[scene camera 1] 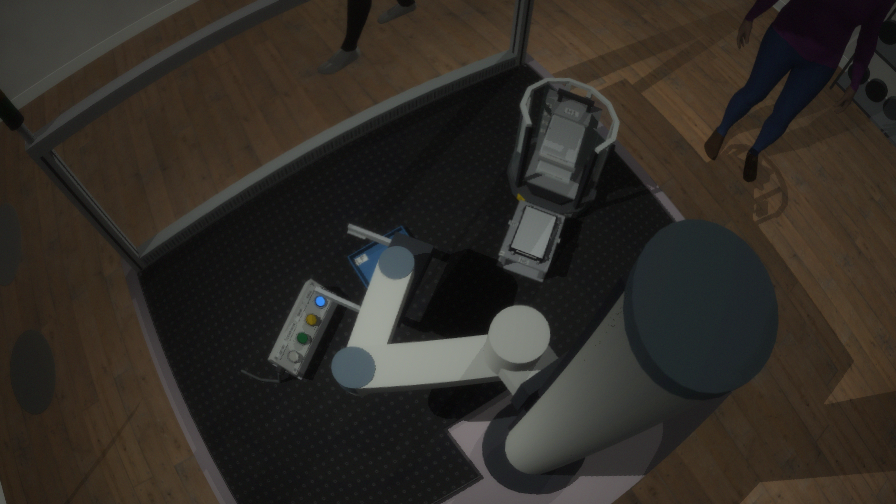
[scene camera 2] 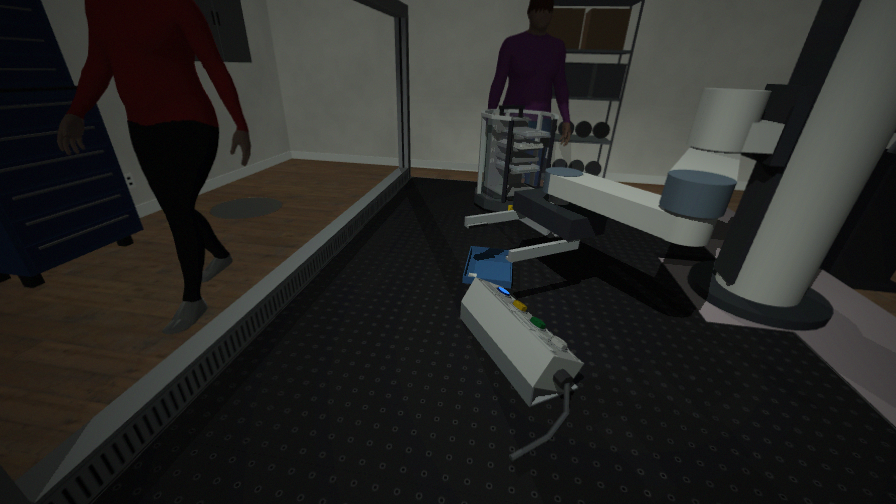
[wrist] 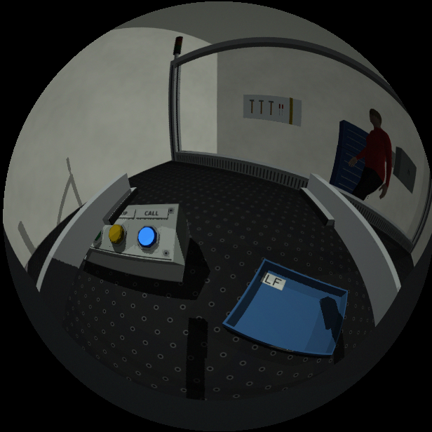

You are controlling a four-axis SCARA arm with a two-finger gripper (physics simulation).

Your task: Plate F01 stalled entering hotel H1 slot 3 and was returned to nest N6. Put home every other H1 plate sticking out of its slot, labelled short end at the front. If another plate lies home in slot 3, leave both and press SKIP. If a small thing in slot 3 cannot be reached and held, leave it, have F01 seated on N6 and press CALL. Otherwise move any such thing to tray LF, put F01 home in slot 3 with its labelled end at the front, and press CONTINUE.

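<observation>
My gripper (scene camera 1: 332, 260) (scene camera 2: 488, 238) (wrist: 218, 176) is open and empty, above the mat between the button box and tray LF. One finger reaches over the box's CALL end. The CALL button (scene camera 1: 320, 301) (scene camera 2: 503, 290) (wrist: 147, 237) glows bright blue. Blue tray LF (scene camera 1: 369, 269) (scene camera 2: 488, 270) (wrist: 290, 315) shows no object in its visible part; a shadow falls in it. A light plate (scene camera 1: 534, 233) lies flat on nest N6 (scene camera 1: 540, 270); its label is unreadable. Hotel H1 (scene camera 1: 567, 81) (scene camera 2: 508, 162) holds several stacked plates; its slot 3 contents and their exact seating cannot be told.
The button box (scene camera 2: 501, 338) (wrist: 172, 225) also bears yellow, green and white buttons, and a cable trails from it. N6 stands directly before H1. The arm column (scene camera 1: 582, 388) (scene camera 2: 776, 206) is on the other side. A low guard rail (scene camera 1: 313, 150) edges the mat; two people stand beyond it.
</observation>
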